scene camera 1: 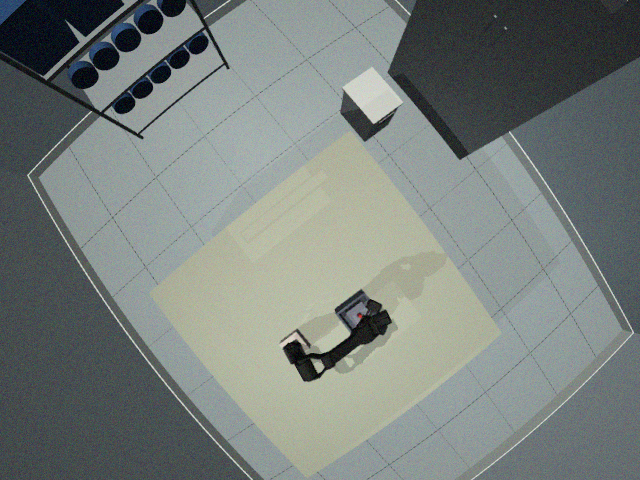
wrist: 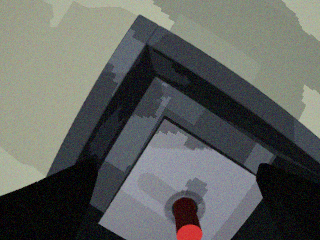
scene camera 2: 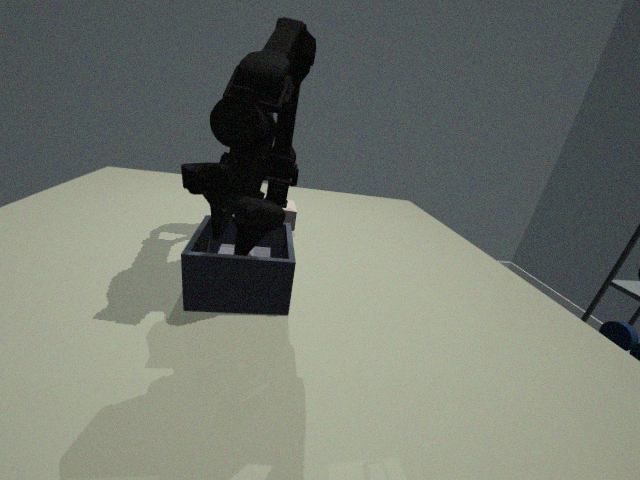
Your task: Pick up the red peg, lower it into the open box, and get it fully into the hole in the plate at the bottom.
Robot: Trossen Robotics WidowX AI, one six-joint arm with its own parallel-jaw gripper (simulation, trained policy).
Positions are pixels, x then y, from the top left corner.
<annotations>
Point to a grey plate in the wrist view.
At 175, 163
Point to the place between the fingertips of my gripper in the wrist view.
180, 170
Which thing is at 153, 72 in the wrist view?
A dark box.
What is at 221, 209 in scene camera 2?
My gripper.
</annotations>
